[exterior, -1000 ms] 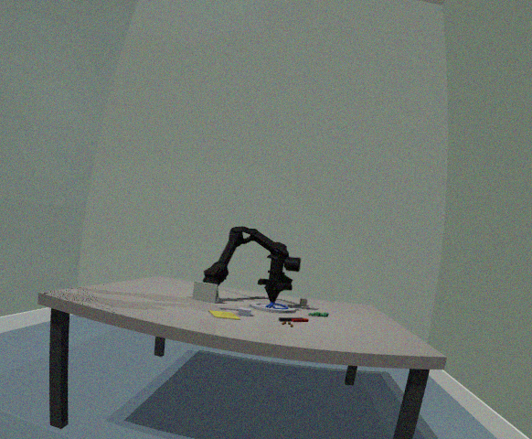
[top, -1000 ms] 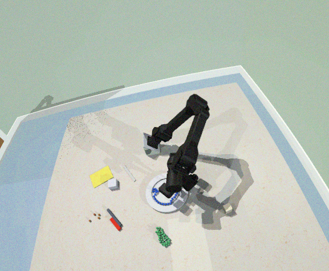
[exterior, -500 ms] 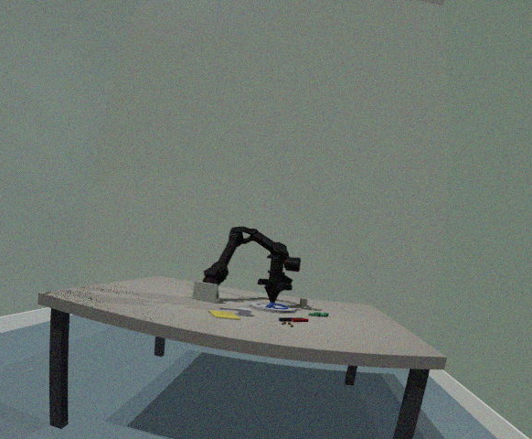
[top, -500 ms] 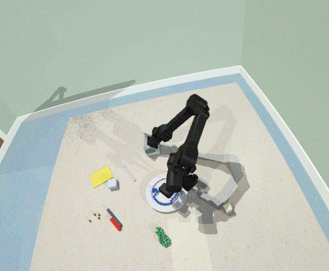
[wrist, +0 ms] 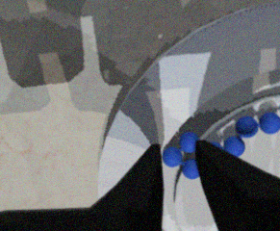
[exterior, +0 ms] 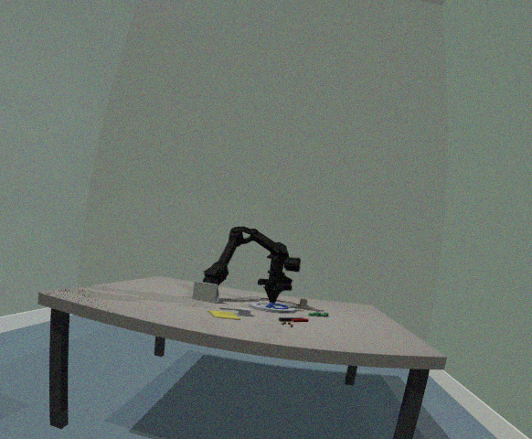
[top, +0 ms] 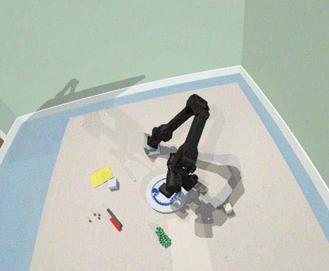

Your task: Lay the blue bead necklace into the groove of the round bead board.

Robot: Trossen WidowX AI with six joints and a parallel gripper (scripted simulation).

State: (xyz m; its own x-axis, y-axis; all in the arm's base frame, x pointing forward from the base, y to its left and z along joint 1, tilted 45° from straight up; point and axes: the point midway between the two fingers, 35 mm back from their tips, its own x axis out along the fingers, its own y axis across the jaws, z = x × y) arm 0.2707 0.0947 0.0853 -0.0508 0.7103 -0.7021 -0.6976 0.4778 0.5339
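The round bead board lies 7 cm to the right of my gripper tip, 1 cm below it and 1 cm ahead of it. Round my gripper tip: grey tool (31 cm to the right, 14 cm ahead, 1 cm below); cream cube (19 cm to the left, 13 cm ahead); stick (26 cm to the right, 12 cm behind, 2 cm below).
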